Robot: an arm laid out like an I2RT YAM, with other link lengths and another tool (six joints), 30 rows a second.
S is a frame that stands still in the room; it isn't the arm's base.
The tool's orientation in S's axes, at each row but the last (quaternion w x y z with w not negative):
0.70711 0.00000 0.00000 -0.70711
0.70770 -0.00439 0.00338 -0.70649
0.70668 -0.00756 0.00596 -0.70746
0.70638 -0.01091 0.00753 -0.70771
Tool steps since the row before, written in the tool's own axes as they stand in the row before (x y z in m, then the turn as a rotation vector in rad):
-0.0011 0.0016 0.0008 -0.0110 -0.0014 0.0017
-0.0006 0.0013 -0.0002 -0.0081 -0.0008 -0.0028
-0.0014 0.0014 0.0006 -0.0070 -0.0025 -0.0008
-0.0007 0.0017 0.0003 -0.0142 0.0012 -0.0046
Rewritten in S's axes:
0.0016 0.0011 0.0008 -0.0014 0.0110 0.0017
0.0013 0.0006 -0.0002 -0.0008 0.0081 -0.0028
0.0014 0.0014 0.0006 -0.0025 0.0070 -0.0008
0.0017 0.0007 0.0003 0.0011 0.0142 -0.0047

